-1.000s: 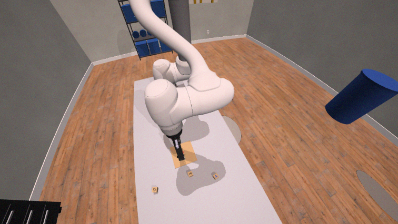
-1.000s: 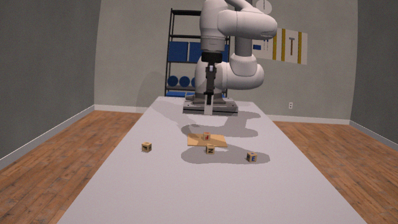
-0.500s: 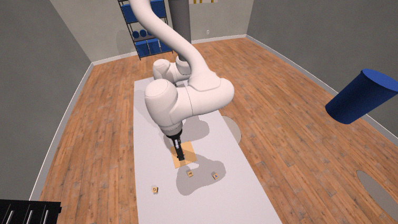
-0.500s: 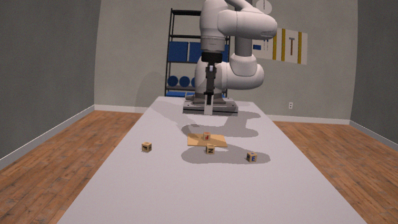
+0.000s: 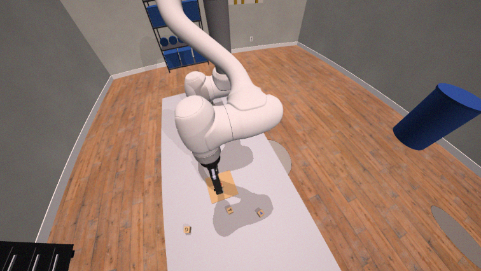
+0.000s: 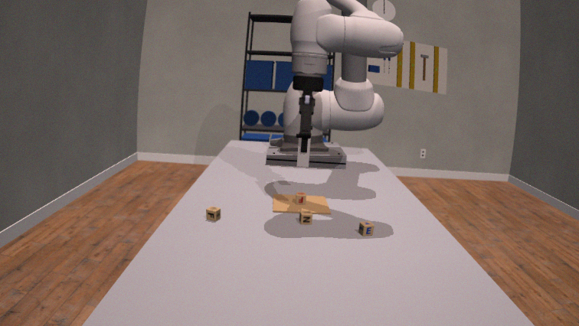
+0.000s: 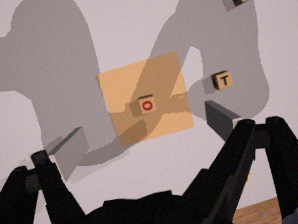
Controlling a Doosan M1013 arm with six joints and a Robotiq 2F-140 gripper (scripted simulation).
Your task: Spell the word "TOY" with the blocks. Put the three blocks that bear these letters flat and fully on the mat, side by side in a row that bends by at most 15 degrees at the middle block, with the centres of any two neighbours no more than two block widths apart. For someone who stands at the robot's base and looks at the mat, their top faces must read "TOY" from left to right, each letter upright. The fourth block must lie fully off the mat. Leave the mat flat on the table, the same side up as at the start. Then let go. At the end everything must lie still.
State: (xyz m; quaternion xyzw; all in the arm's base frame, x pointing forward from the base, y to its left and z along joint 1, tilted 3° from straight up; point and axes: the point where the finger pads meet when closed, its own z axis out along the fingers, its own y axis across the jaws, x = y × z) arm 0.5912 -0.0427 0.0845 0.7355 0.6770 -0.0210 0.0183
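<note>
Now: the T block 140 mm ahead of my hand and 110 mm below it. From my hand the other things lie so: tan mat (120 mm below).
</note>
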